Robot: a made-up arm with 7 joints.
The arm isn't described. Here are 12 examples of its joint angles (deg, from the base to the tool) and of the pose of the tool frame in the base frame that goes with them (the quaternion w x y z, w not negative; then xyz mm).
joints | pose
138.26 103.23 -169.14 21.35 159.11 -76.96 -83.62 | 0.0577 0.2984 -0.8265 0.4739 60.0 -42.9 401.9
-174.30 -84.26 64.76 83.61 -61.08 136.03 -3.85 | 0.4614 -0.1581 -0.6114 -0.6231 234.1 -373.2 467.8
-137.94 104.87 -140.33 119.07 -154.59 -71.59 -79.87 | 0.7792 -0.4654 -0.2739 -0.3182 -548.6 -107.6 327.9
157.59 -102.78 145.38 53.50 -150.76 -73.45 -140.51 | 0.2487 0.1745 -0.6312 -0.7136 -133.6 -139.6 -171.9
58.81 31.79 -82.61 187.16 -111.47 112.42 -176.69 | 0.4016 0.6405 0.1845 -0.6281 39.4 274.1 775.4
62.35 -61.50 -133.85 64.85 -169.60 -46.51 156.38 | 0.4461 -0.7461 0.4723 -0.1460 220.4 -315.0 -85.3
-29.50 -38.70 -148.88 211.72 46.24 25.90 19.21 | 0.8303 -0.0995 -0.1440 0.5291 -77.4 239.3 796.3
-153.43 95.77 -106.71 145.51 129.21 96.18 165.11 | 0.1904 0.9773 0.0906 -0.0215 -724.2 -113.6 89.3
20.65 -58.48 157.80 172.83 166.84 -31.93 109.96 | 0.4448 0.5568 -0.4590 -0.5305 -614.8 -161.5 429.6
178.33 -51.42 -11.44 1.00 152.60 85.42 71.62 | 0.5606 0.3658 -0.1056 -0.7354 -355.9 23.7 184.4
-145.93 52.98 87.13 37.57 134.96 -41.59 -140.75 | 0.1826 -0.8271 0.5191 -0.1146 225.3 -271.2 25.9
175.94 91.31 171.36 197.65 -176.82 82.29 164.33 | 0.0308 -0.9901 -0.0886 -0.1041 -636.7 77.9 -92.8
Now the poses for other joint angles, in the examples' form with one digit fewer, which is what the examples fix.
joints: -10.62 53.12 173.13 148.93 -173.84 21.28 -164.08
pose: 0.927 0.055 0.368 0.046 396 -44 806
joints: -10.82 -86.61 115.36 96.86 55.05 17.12 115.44
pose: 0.421 -0.904 0.031 -0.074 -308 593 -28
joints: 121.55 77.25 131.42 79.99 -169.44 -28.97 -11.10
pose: 0.780 0.506 0.171 -0.327 -358 -144 545
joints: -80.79 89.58 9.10 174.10 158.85 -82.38 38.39
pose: 0.019 -0.847 -0.520 0.104 79 -590 74
